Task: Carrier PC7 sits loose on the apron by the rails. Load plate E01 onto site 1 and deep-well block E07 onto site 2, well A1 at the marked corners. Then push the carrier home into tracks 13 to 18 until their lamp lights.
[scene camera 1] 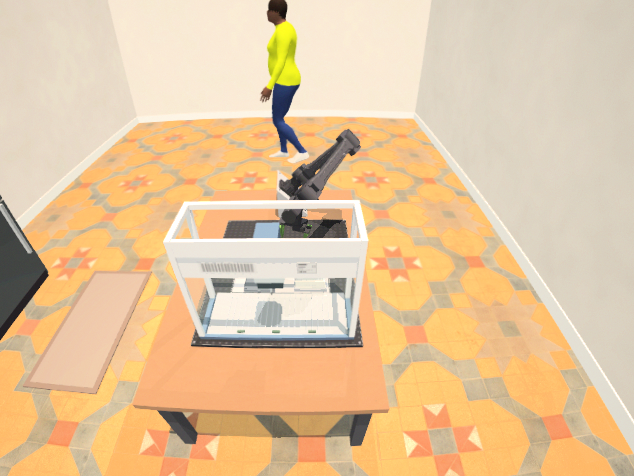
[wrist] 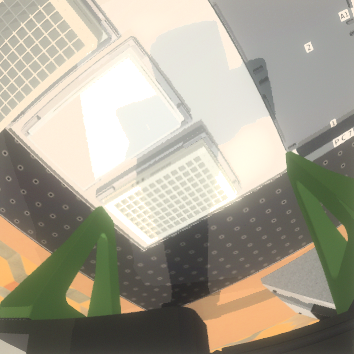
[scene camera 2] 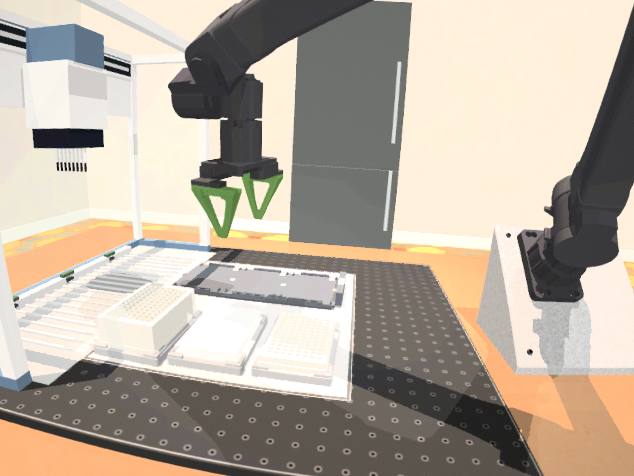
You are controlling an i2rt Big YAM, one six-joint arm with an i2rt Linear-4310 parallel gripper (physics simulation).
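Places are measured from the arm's base along level axes (x back, y up, z left), in centimetres.
Pixels of known places: gripper, between the fingertips: (wrist: 193, 188) (scene camera 2: 241, 227); arm's base, origin of its link: (scene camera 1: 286, 190) (scene camera 2: 547, 266).
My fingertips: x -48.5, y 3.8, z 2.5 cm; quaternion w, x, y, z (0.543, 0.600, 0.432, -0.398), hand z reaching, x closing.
Observation:
Ahead of a thing's pixels: the offset from my fingertips to its middle. "spot": to the spot under its first point.
Carrier PC7 {dz -14.3, dx +0.0, dy -13.9 cm} (scene camera 2: 271, 285) (wrist: 295, 75), dark grey, lies flat on the white apron (scene camera 2: 340, 389) beside the rails (scene camera 2: 56, 320). Its labels 1, 2 and A1 show in the wrist view; both sites look bare. A low well plate {dz +7.0, dx +9.9, dy -13.5 cm} (scene camera 2: 299, 338) (wrist: 172, 192) sits in the nest farthest from the rails. A tall deep-well block {dz +6.6, dx -11.9, dy -12.1 cm} (scene camera 2: 148, 320) (wrist: 37, 50) sits in the nest nearest them. No E01 or E07 marking is readable. My gripper (scene camera 2: 240, 226) (wrist: 193, 188) (scene camera 1: 294, 232) is open and empty, pointing down, high above the apron; the low plate shows between its fingers in the wrist view.
A flat white piece {dz +6.5, dx -1.3, dy -13.5 cm} (scene camera 2: 220, 333) (wrist: 107, 120) sits in the middle nest. A white frame (scene camera 1: 266, 248) (scene camera 2: 134, 153) encloses the rails, with a pipette head {dz -7.9, dx -34.0, dy +19.5 cm} (scene camera 2: 66, 94) hanging inside. Small green parts {spot: dz -21.1, dx -36.7, dy -13.4 cm} (scene camera 2: 109, 254) line the rails' far end. A person (scene camera 1: 284, 56) stands behind the table.

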